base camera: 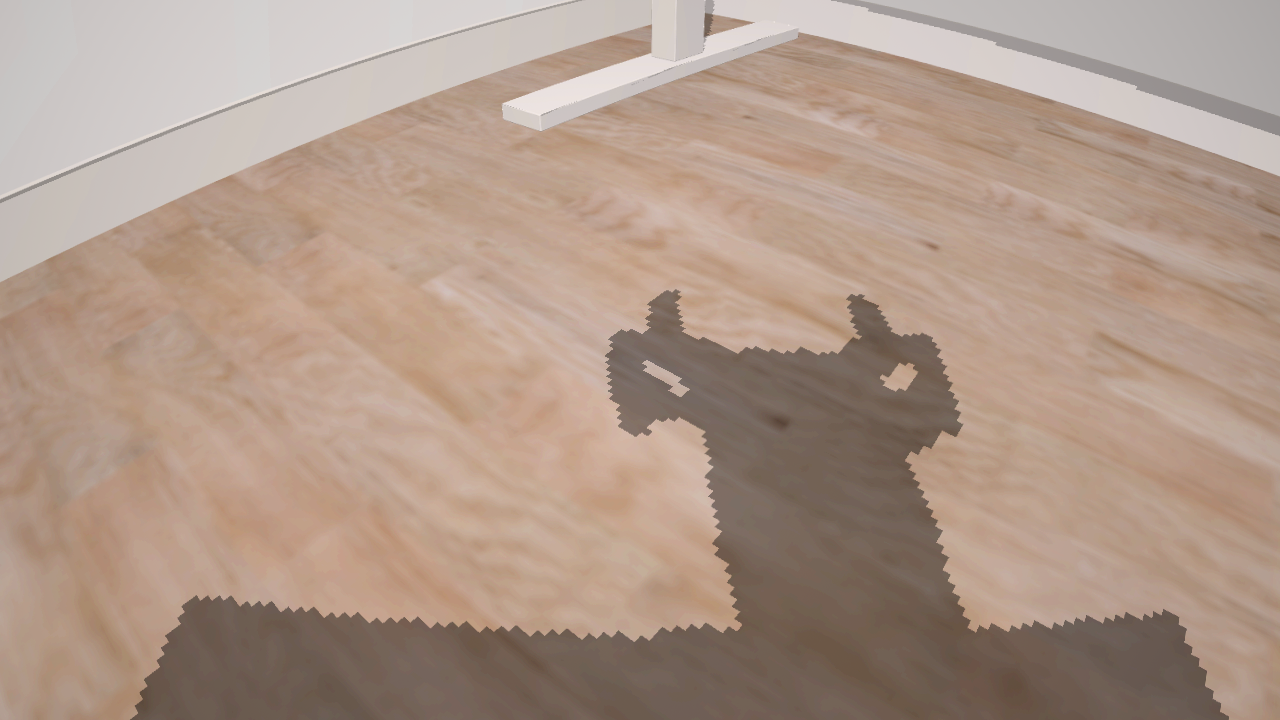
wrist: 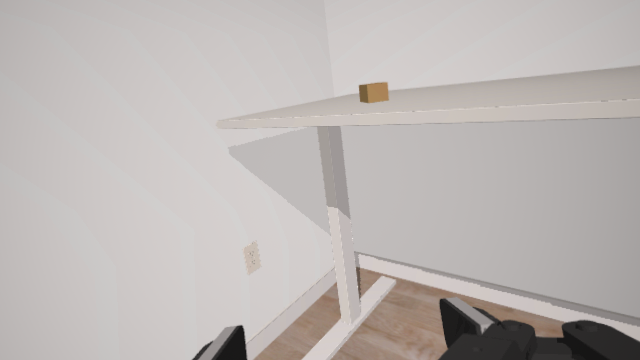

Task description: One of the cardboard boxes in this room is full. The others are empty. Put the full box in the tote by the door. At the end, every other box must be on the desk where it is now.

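Frame: origin at the arm's base, x ahead, y left, z up, level; millimetres.
Where they show: gripper, between the fingertips: [wrist: 343, 334].
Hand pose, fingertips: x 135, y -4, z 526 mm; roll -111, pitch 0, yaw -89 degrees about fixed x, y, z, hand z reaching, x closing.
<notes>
Each offset is from my fingertips to the top centre of the thing. Level surfaces: height alone.
A small brown cardboard box @(dx +920, dy -163, dz +78 mm) [wrist: 374, 92] stands on the white desk [wrist: 430, 116] in the wrist view, near the desk's left end. It looks closed from here, and whether it is full cannot be told. My gripper [wrist: 343, 334] is open, with its two fingers wide apart at the bottom of the wrist view and no object between them. The box is beyond the gripper and higher in the view. The tote and the door do not show in either view.
The desk's white leg and foot [base camera: 648, 76] [wrist: 344, 270] stand near the room corner, where two pale walls meet. A wall outlet @(dx +1089, dy +333, dz -465 mm) [wrist: 252, 258] is on the left wall. The robot's shadow [base camera: 823, 501] falls on the wooden floor @(dz -922 mm) [base camera: 402, 376].
</notes>
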